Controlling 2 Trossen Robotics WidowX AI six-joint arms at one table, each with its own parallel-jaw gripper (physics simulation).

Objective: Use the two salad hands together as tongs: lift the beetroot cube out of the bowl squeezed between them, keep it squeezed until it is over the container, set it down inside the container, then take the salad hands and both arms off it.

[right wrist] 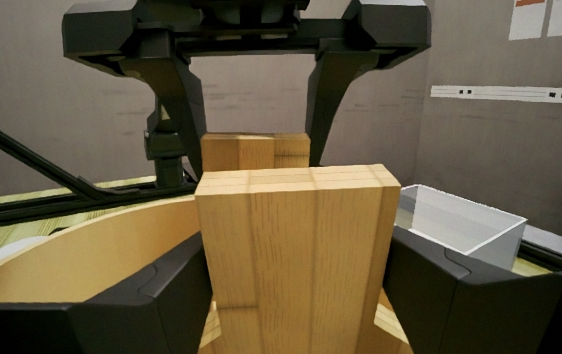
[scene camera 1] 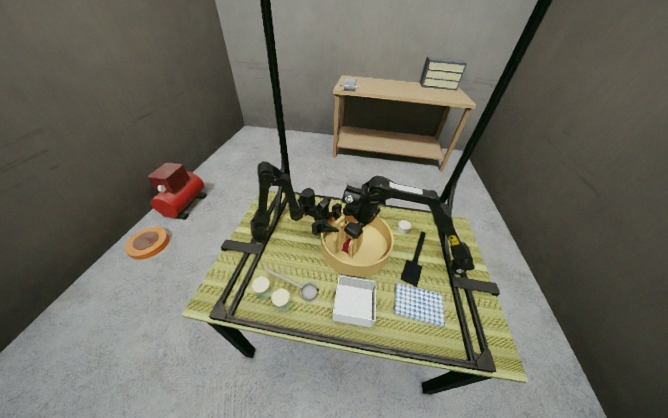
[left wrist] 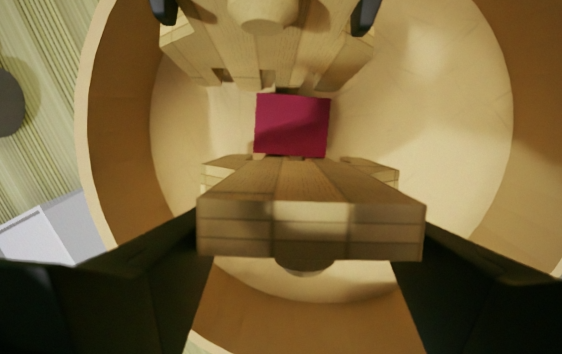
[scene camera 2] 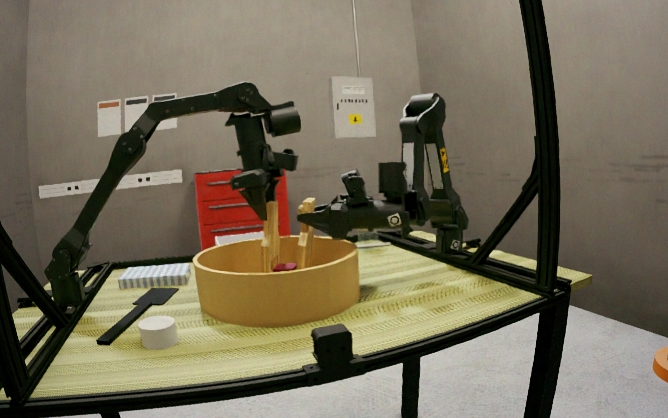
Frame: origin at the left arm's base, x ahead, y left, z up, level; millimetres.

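Seen in the pictures: left gripper, between the fingertips: (left wrist: 302,216) (scene camera 2: 268,218); right gripper, between the fingertips: (right wrist: 293,231) (scene camera 1: 343,226) (left wrist: 263,27) (scene camera 2: 300,214); left arm's base, origin of its link: (right wrist: 170,183) (scene camera 1: 456,268) (scene camera 2: 69,302); right arm's base, origin of its link: (scene camera 1: 260,237) (scene camera 2: 449,251).
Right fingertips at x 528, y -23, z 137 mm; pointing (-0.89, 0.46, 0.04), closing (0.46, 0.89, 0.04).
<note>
Pixels of each thing's top centre, then the offset from my right fingertips to it.
- beetroot cube, centre of its top: (left wrist: 291,125) (scene camera 2: 285,266) (scene camera 1: 349,243) dz -103, dx -39, dy +5 mm
- round wooden bowl, centre of its top: (left wrist: 362,155) (right wrist: 202,285) (scene camera 2: 273,251) (scene camera 1: 357,234) dz -63, dx -67, dy -24 mm
- white container, centre of its top: (right wrist: 434,210) (scene camera 2: 243,238) (scene camera 1: 355,296) dz -80, dx -86, dy +254 mm
- black spatula, centre of its top: (scene camera 2: 138,308) (scene camera 1: 417,254) dz -148, dx -360, dy -27 mm
- checked cloth, centre of its top: (scene camera 2: 154,270) (scene camera 1: 419,302) dz -131, dx -338, dy +214 mm
- white round pot, centre of its top: (scene camera 2: 156,322) (right wrist: 25,248) (scene camera 1: 405,224) dz -122, dx -308, dy -184 mm
- ladle, centre of its top: (scene camera 1: 289,280) dz -126, dx +180, dy +217 mm
The beetroot cube (scene camera 1: 346,245) (scene camera 2: 285,267) (left wrist: 292,125) is low inside the round wooden bowl (scene camera 1: 357,268) (scene camera 2: 280,300), between the tines of two wooden salad hands. Whether both touch it or it rests on the bowl floor is unclear. My left gripper (scene camera 2: 267,204) (right wrist: 257,185), pointing down over the bowl, is shut on the handle of one salad hand (scene camera 2: 270,235) (left wrist: 310,225). My right gripper (scene camera 2: 303,218) (left wrist: 263,27), coming in sideways, is shut on the other salad hand (scene camera 2: 305,240) (right wrist: 300,250). The white container (scene camera 1: 354,319) (right wrist: 492,247) stands in front of the bowl in scene camera 1.
In scene camera 1, a black spatula (scene camera 1: 412,272) and a checked cloth (scene camera 1: 419,305) lie right of the bowl and container. A white round pot (scene camera 1: 404,227) (scene camera 2: 158,332) stands beside the bowl. A ladle (scene camera 1: 309,291) and two jars (scene camera 1: 261,285) (scene camera 1: 280,298) are left of the container.
</note>
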